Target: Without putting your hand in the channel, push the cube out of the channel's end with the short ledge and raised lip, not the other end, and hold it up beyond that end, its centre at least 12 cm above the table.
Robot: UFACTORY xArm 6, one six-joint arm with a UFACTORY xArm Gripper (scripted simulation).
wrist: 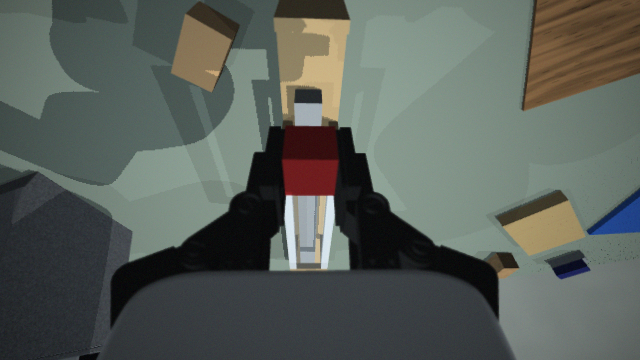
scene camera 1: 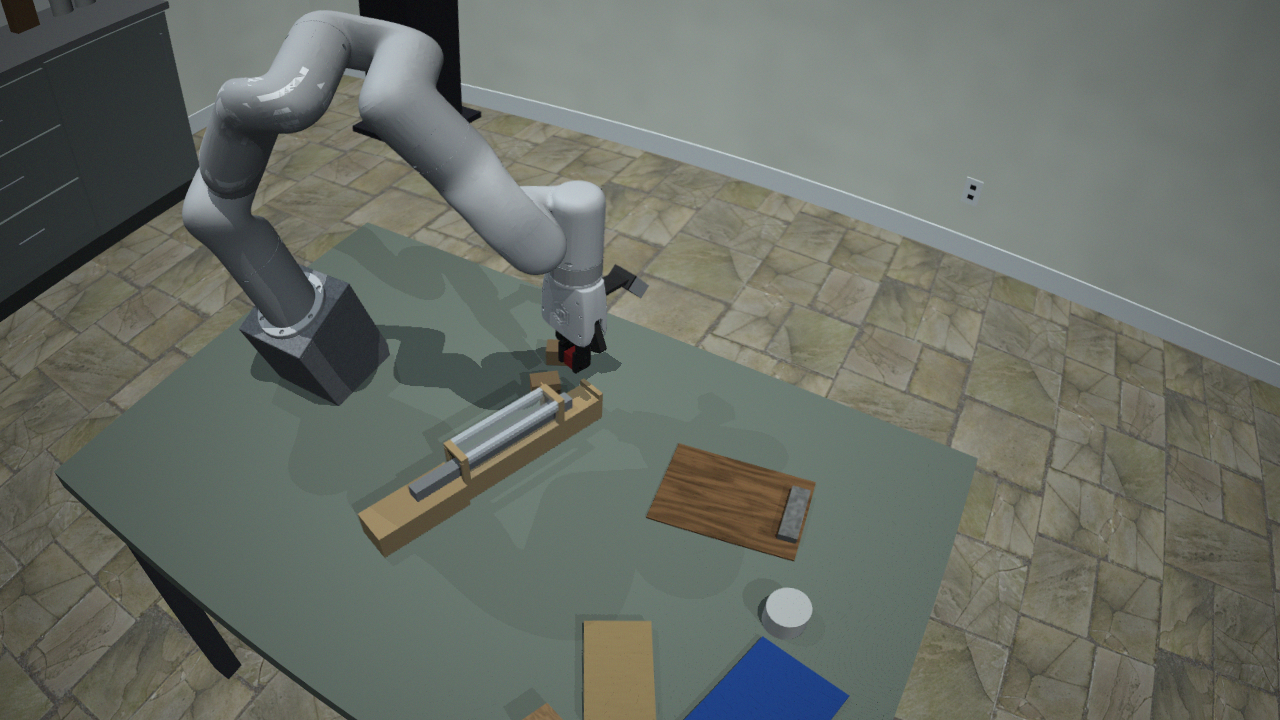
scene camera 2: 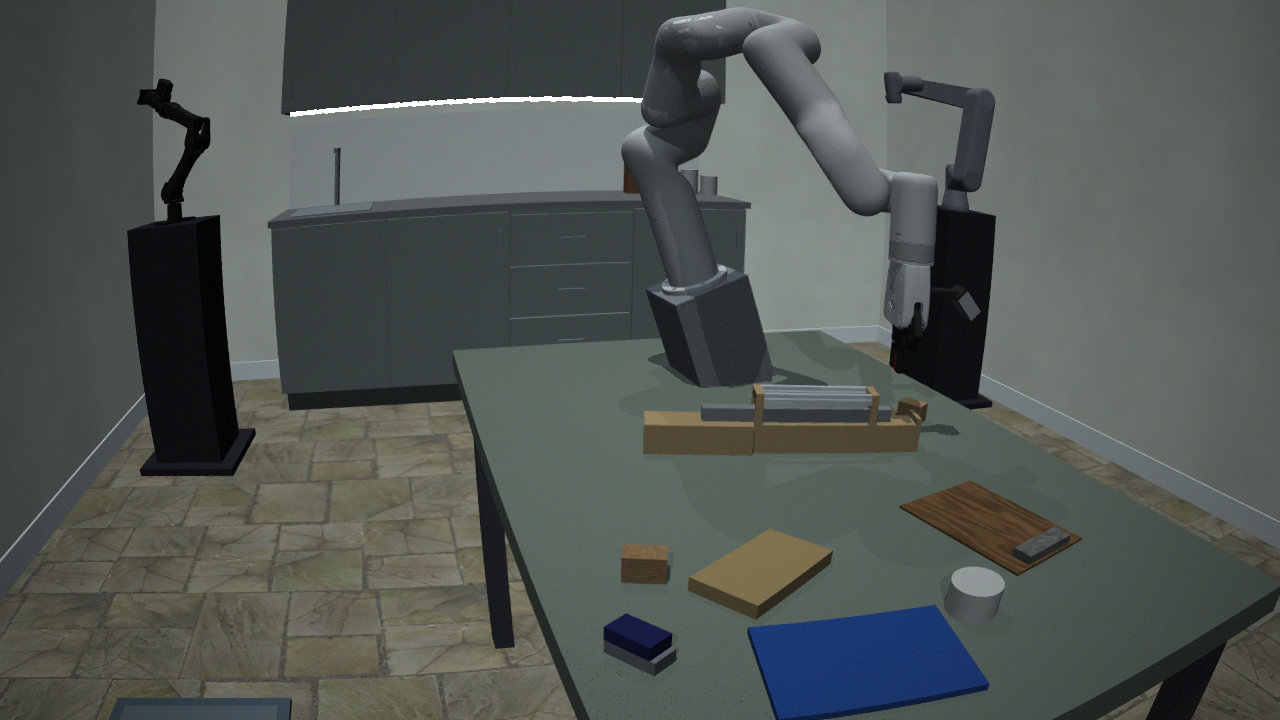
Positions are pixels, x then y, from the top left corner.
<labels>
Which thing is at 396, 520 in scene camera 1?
A channel.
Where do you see a grey bar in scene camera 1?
At 451, 470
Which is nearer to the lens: the red cube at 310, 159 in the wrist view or the tan block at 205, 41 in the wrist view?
The red cube.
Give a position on a tan plank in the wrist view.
At 549, 222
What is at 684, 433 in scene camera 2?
A channel.
</labels>
